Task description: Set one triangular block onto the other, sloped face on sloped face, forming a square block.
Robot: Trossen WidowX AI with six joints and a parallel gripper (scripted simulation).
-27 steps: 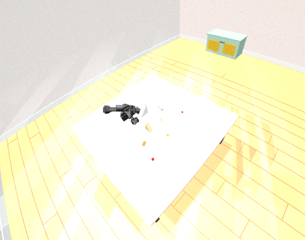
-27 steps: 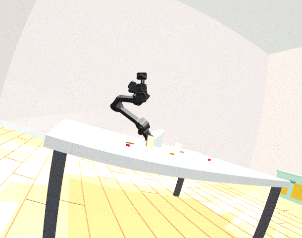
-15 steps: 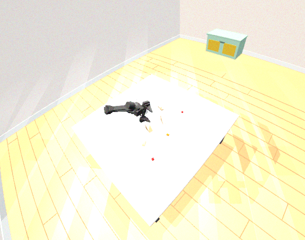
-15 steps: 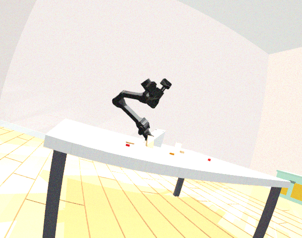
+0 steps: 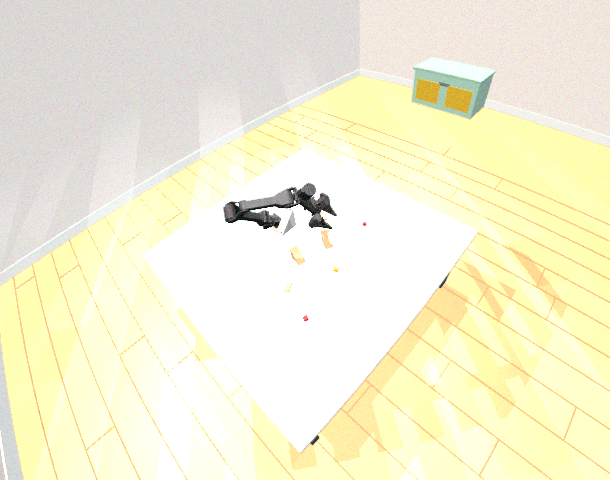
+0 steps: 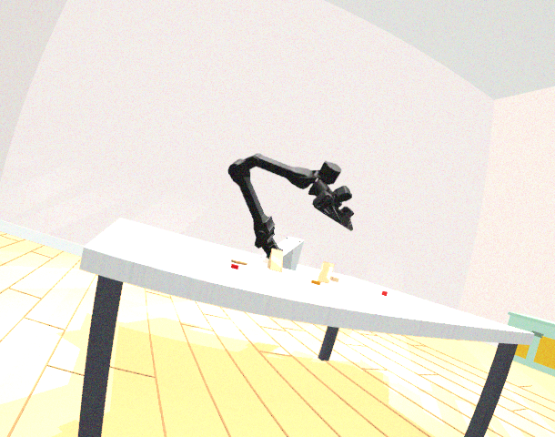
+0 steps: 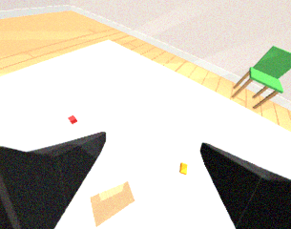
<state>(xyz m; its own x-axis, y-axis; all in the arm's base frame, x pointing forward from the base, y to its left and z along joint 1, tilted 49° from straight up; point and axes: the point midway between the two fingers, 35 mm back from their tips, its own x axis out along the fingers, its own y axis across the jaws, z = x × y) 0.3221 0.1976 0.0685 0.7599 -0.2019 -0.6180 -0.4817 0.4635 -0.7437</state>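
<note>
Now: gripper tip 7 cm past the tan triangular block, 1 cm to the right of it and 18 cm above it. Round my gripper tip: orange piece (8 cm ahead, 9 cm to the right, 19 cm below); tan stick (22 cm behind, 12 cm to the left, 19 cm below).
</note>
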